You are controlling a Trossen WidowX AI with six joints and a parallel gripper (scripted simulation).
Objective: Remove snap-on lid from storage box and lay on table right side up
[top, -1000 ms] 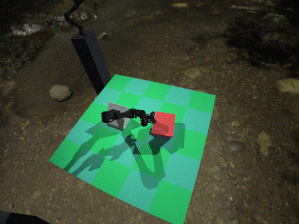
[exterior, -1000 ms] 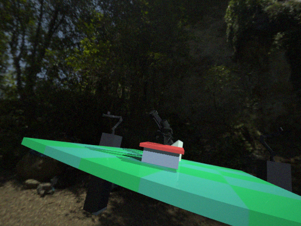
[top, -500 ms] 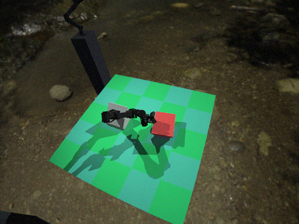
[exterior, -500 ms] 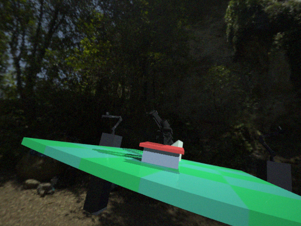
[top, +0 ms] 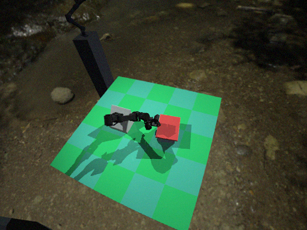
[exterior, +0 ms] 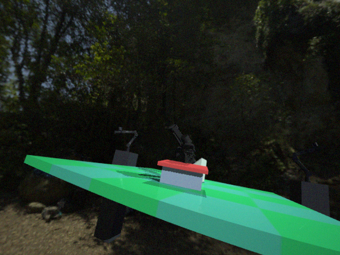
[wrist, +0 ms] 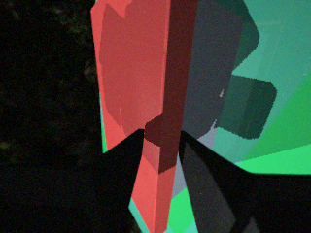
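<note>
The red lid is 80 mm ahead of my gripper tip and 10 mm to the left of it. Round my gripper tip: storage box (70 mm ahead, 10 mm to the left, 60 mm below).
</note>
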